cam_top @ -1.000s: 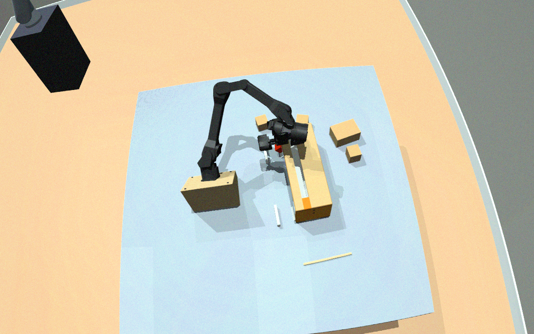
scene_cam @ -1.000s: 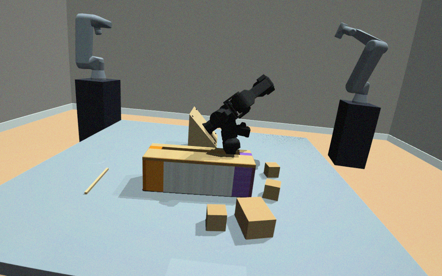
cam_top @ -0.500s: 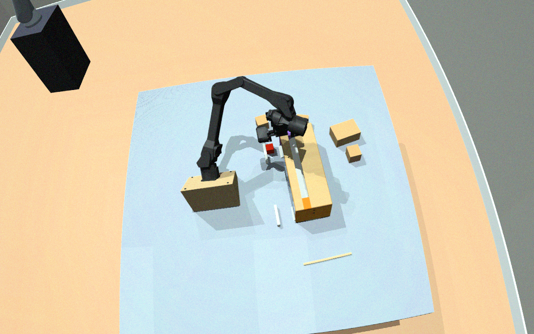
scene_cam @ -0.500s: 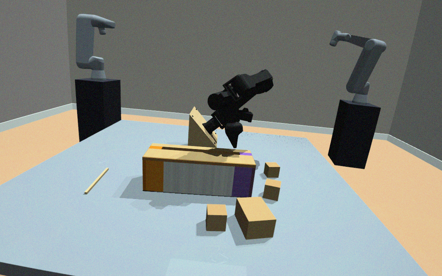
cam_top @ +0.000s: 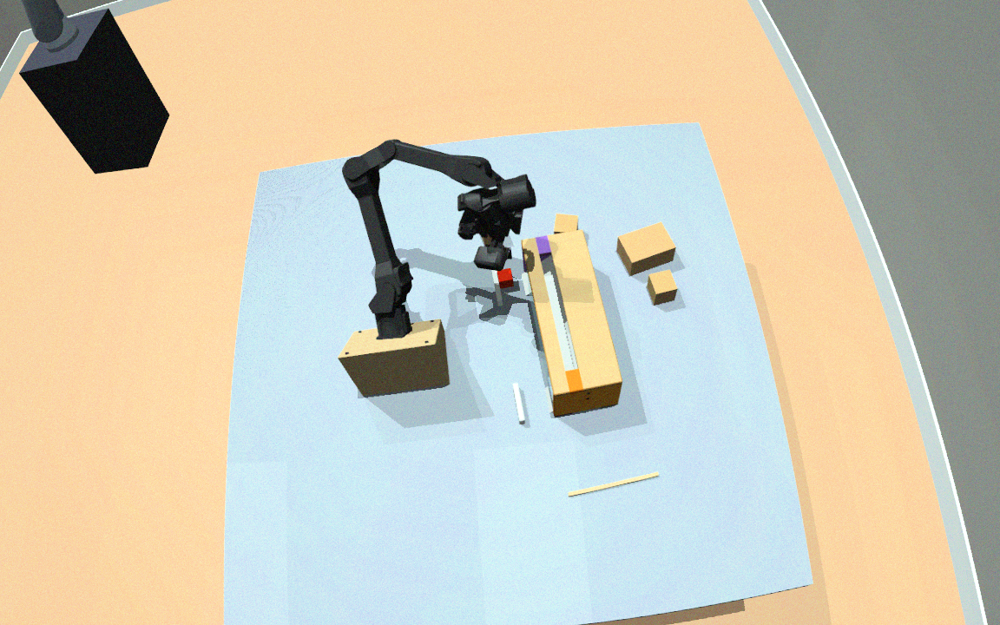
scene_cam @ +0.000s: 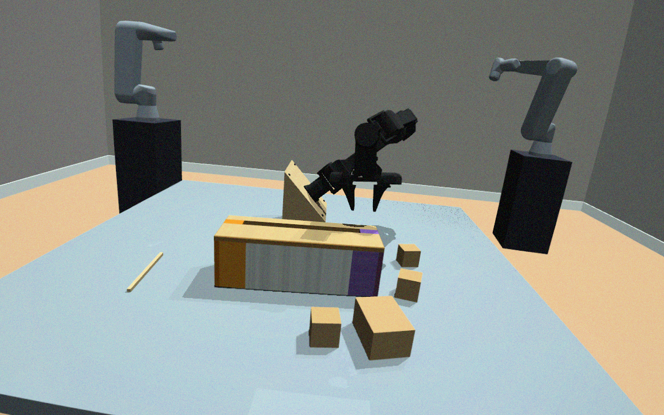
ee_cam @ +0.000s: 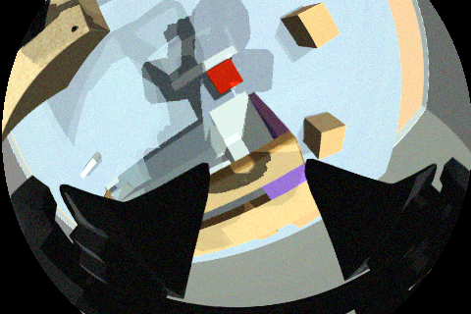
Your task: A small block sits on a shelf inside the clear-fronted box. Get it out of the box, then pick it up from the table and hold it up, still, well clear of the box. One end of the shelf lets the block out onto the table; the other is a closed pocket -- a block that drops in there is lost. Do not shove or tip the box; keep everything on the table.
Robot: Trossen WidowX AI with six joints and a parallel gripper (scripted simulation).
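The red block lies 30 mm behind my gripper tip and 140 mm below it. The rest, counted from my gripper tip: thin wooden stick: 220 mm ahead, 500 mm to the right, 160 mm below.
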